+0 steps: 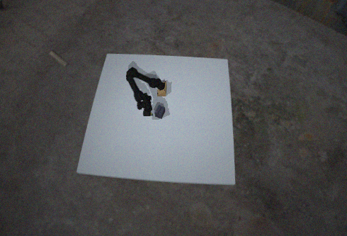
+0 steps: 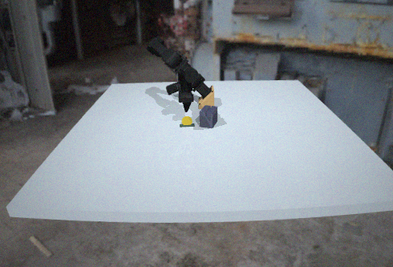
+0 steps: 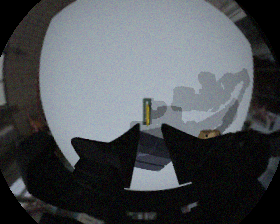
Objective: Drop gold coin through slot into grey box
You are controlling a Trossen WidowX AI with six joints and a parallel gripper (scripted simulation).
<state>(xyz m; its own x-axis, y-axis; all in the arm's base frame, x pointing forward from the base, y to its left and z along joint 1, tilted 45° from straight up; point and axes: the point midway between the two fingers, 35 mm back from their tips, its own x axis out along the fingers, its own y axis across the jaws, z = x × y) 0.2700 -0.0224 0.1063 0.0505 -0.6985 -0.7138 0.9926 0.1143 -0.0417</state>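
My gripper tip is 5 cm above the coin.
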